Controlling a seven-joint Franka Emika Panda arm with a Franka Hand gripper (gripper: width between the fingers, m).
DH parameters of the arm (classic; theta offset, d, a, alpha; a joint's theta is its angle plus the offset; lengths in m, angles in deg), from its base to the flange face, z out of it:
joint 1: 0 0.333 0 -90
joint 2: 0 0 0 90
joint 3: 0 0.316 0.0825 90
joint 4: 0 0 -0.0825 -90
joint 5: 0 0.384 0 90
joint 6: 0 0 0.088 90
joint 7: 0 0.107 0 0
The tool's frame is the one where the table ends.
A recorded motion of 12 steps. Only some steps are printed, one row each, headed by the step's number.
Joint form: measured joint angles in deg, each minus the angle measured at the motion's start. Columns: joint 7, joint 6, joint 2, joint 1, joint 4, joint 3, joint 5.
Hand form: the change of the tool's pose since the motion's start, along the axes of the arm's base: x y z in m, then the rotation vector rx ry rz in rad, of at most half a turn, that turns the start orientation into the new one. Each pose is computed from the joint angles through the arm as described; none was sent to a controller.
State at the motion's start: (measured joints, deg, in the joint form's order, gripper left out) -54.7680 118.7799 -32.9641 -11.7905 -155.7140 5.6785 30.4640
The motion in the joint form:
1: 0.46 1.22 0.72 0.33 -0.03 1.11 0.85
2: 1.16 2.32 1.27 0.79 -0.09 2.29 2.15
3: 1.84 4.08 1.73 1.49 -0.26 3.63 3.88
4: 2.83 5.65 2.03 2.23 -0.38 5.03 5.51
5: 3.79 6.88 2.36 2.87 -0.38 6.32 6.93
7: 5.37 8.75 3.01 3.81 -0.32 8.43 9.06
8: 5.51 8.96 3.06 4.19 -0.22 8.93 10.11
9: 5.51 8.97 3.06 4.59 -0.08 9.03 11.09
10: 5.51 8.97 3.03 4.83 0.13 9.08 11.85
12: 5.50 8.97 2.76 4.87 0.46 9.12 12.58
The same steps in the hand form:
1: 0.0033 0.0073 -0.0035 -0.0031 -0.0018 -0.0015
2: 0.0059 0.0164 -0.0063 0.0003 -0.0031 -0.0073
3: 0.0088 0.0273 -0.0087 0.0042 -0.0141 -0.0152
4: 0.0110 0.0390 -0.0100 0.0074 -0.0231 -0.0246
5: 0.0128 0.0498 -0.0112 0.0110 -0.0284 -0.0325
7: 0.0150 0.0670 -0.0136 0.0159 -0.0332 -0.0446
8: 0.0153 0.0728 -0.0131 0.0257 -0.0355 -0.0449
9: 0.0156 0.0766 -0.0119 0.0388 -0.0377 -0.0466
10: 0.0163 0.0791 -0.0099 0.0494 -0.0415 -0.0491
12: 0.0175 0.0804 -0.0055 0.0596 -0.0517 -0.0543

